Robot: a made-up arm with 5 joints.
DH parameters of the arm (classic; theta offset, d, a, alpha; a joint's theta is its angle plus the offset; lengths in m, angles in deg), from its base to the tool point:
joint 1: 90 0.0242 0.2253 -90
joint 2: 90 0.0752 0.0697 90
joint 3: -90 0.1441 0.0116 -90
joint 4: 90 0.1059 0.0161 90
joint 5: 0 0.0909 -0.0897 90
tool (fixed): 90 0.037 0 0
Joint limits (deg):
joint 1: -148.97..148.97
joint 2: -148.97..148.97
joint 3: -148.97..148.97
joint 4: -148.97..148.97
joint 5: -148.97..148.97
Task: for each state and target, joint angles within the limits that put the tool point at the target. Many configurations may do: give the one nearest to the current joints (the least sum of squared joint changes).
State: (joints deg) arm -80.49 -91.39 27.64 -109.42 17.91
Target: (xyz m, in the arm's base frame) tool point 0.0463 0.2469 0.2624
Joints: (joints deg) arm -47.94 -115.61 30.11 -97.79 14.56
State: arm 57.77 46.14 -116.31 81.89 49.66
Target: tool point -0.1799 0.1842 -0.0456
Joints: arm 27.86 29.67 -115.62 87.82 56.95
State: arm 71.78 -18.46 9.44 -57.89 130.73
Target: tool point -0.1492 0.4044 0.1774
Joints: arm 27.26 -66.49 -3.05 -82.71 130.42
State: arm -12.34 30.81 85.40 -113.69 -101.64
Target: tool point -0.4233 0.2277 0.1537
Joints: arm 31.09 -23.64 114.86 -117.41 -102.35
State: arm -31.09 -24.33 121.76 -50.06 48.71
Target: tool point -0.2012 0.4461 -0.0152
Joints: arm 9.97 -17.00 120.41 -44.16 41.48
